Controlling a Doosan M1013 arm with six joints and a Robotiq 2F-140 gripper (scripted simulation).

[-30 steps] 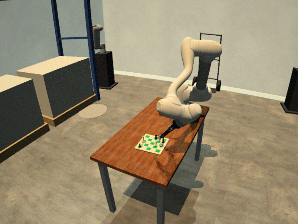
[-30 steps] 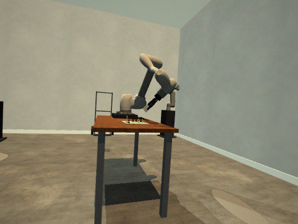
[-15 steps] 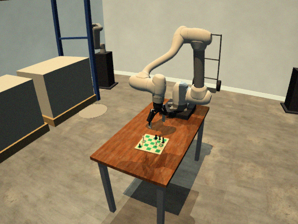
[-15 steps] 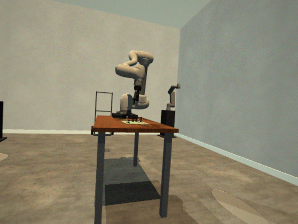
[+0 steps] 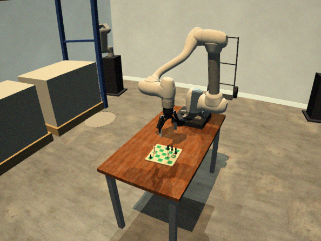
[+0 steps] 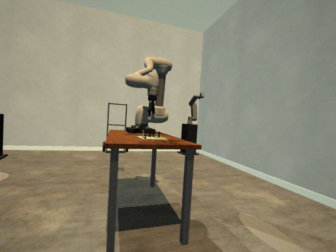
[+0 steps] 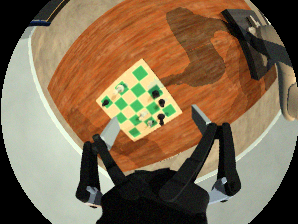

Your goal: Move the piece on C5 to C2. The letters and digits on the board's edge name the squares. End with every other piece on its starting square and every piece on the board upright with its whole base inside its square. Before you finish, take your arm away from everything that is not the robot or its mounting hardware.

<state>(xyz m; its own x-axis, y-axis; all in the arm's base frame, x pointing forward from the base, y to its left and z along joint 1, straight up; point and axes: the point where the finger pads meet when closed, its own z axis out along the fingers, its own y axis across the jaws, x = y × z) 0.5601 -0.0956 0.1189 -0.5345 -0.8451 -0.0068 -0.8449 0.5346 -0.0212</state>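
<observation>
Right now my hand is 15 cm above the black piece and 1 cm past it. Round my hand: white piece 13 cm below, 9 cm to the right, 7 cm ahead; then chessboard 16 cm below, 7 cm ahead, 1 cm to the right.
</observation>
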